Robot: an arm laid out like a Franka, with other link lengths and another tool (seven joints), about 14 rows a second.
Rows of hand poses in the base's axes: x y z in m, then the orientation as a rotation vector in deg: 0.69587, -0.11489, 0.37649, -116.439, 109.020, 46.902; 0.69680, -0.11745, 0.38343, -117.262, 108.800, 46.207; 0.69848, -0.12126, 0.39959, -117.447, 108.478, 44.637; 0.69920, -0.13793, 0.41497, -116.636, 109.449, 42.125; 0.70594, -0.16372, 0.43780, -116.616, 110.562, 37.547; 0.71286, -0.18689, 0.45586, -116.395, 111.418, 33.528; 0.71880, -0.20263, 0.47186, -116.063, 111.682, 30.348; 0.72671, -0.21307, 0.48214, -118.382, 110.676, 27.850; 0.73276, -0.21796, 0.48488, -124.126, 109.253, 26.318; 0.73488, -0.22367, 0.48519, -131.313, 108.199, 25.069; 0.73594, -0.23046, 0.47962, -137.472, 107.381, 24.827; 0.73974, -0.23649, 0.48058, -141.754, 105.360, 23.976; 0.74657, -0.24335, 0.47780, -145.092, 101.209, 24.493; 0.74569, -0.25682, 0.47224, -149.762, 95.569, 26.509; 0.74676, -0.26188, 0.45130, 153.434, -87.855, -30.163
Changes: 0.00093, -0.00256, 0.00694, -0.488, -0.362, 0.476; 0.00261, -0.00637, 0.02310, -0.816, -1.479, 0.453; 0.00333, -0.02304, 0.03848, -1.682, -2.804, -0.733; 0.01007, -0.04883, 0.06131, -3.711, -5.133, -1.751; 0.01699, -0.07200, 0.07937, -5.391, -7.231, -2.713; 0.02293, -0.08774, 0.09537, -6.441, -9.109, -3.437; 0.03084, -0.09818, 0.10565, -7.888, -10.508, -1.972; 0.03689, -0.10307, 0.10839, -10.573, -10.503, 1.930; 0.03901, -0.10878, 0.10870, -14.224, -9.513, 6.593; 0.04007, -0.11557, 0.10313, -17.189, -7.981, 10.569; 0.04387, -0.12160, 0.10409, -18.753, -7.910, 13.685; 0.05070, -0.12846, 0.10131, -18.271, -8.370, 17.088; 0.04982, -0.14193, 0.09575, -17.418, -8.039, 21.959; 0.05089, -0.14699, 0.07481, -15.550, -7.020, 27.641
